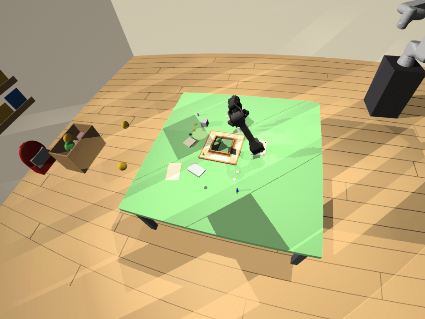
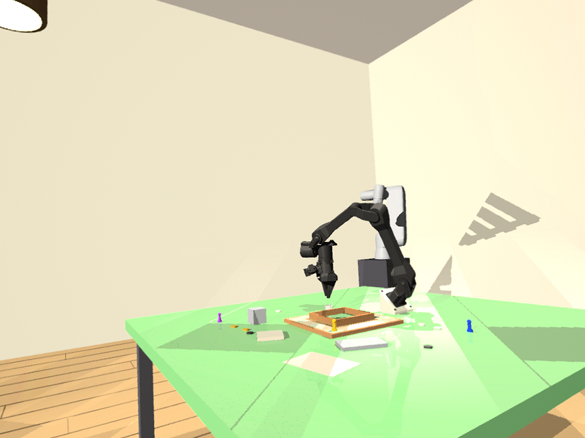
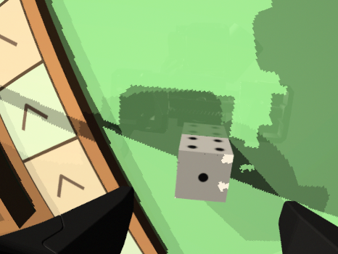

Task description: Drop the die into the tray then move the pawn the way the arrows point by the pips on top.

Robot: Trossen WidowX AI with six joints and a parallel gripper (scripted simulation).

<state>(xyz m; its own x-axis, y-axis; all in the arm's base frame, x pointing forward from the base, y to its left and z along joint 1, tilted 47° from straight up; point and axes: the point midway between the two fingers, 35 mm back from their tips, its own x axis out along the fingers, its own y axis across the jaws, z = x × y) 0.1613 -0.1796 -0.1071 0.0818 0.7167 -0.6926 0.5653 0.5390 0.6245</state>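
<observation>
Right now the white die is 4 cm below my gripper tip. From my gripper tip the other things lie so: small white block: 37 cm ahead, 16 cm to the left, 5 cm below; dice tray: 10 cm ahead, 18 cm to the left, 5 cm below; yellow pawn: 23 cm ahead, 28 cm to the left, 3 cm below.
</observation>
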